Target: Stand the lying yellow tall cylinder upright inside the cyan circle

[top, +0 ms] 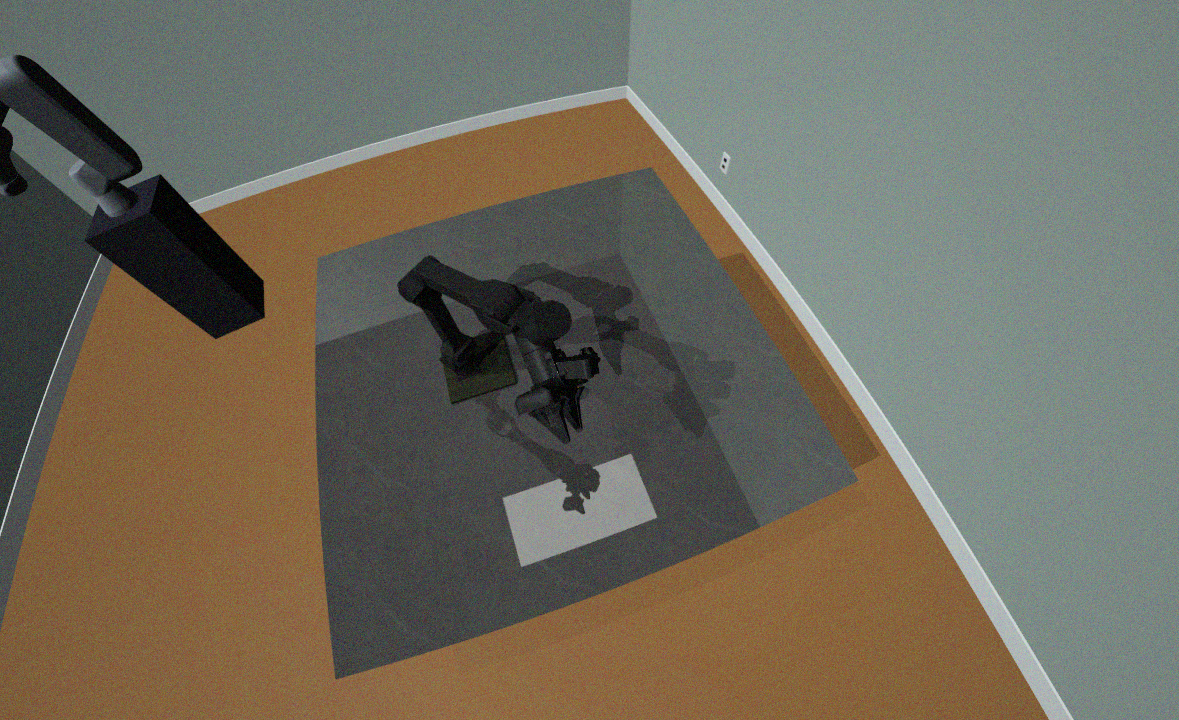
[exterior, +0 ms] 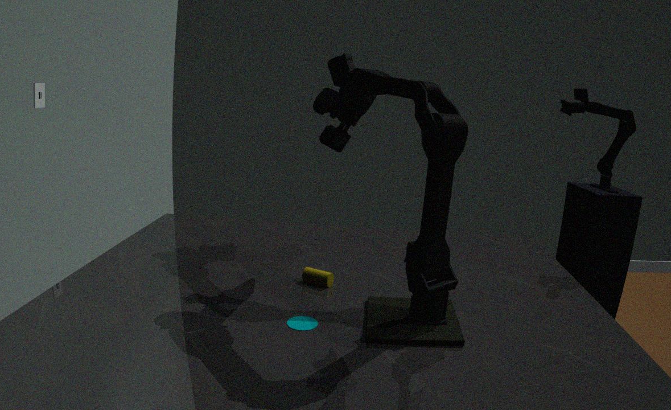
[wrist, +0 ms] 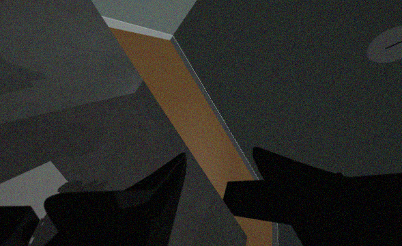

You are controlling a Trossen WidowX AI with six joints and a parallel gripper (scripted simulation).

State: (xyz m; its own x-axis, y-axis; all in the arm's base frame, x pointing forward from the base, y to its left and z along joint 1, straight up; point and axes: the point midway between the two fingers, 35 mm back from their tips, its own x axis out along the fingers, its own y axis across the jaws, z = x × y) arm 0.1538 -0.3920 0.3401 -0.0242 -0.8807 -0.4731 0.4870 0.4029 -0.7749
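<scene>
My gripper tip is 60 mm short of the yellow cylinder, 230 mm to the right of it and 320 mm above it. Round my gripper tip: cyan circle (90 mm ahead, 430 mm to the left, 330 mm below).
</scene>
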